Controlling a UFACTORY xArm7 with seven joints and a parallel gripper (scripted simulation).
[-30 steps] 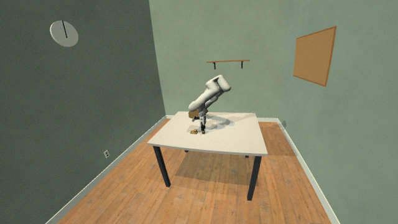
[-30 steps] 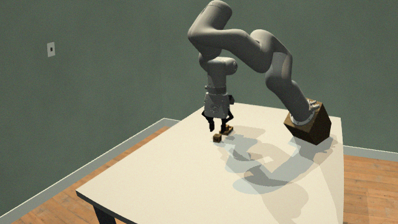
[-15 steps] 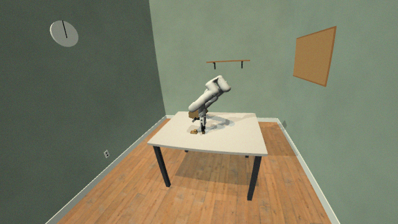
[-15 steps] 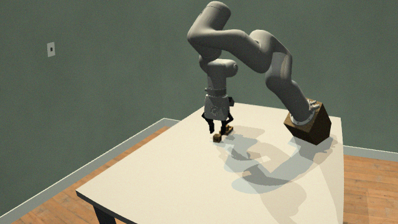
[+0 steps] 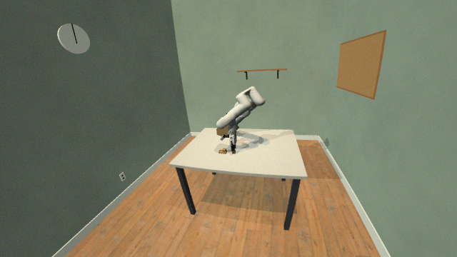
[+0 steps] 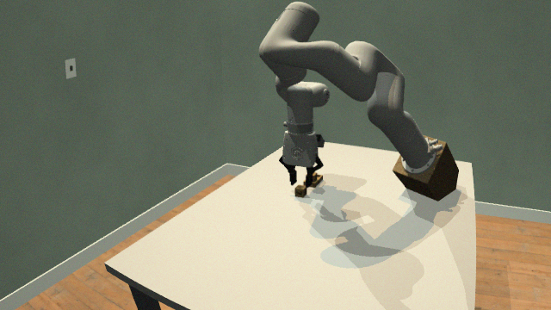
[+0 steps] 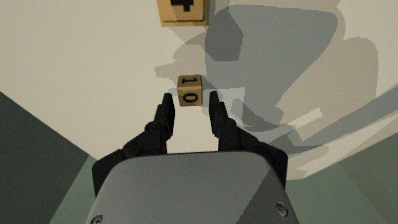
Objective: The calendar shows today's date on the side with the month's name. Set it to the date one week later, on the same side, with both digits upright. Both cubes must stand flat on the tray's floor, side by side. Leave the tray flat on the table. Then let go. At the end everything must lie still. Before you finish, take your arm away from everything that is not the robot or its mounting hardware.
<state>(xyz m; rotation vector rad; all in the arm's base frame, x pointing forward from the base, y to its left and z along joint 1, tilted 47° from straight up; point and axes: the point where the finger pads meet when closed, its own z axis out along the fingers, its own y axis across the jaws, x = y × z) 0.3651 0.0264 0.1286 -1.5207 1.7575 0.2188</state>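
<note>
Right now the digit cube is 40 mm below my hand. Round my hand: wooden calendar tray: 110 mm to the right, 50 mm below.
</note>
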